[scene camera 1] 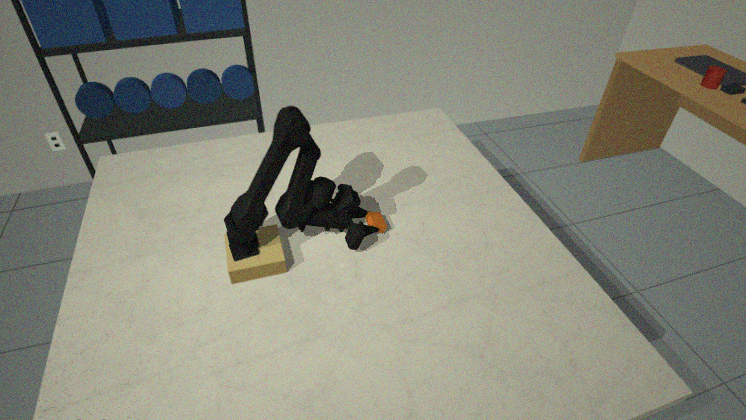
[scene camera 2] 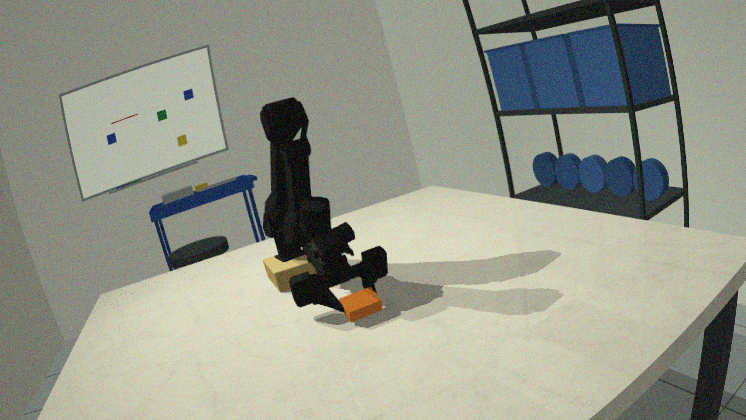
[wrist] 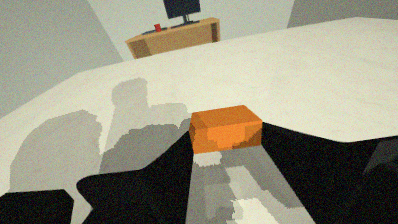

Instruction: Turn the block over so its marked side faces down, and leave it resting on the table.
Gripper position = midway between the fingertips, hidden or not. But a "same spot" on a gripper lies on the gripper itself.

gripper: scene camera 1; scene camera 2 359,303; wrist
same spot on gripper: (scene camera 1: 358,212) = (wrist: 183,165)
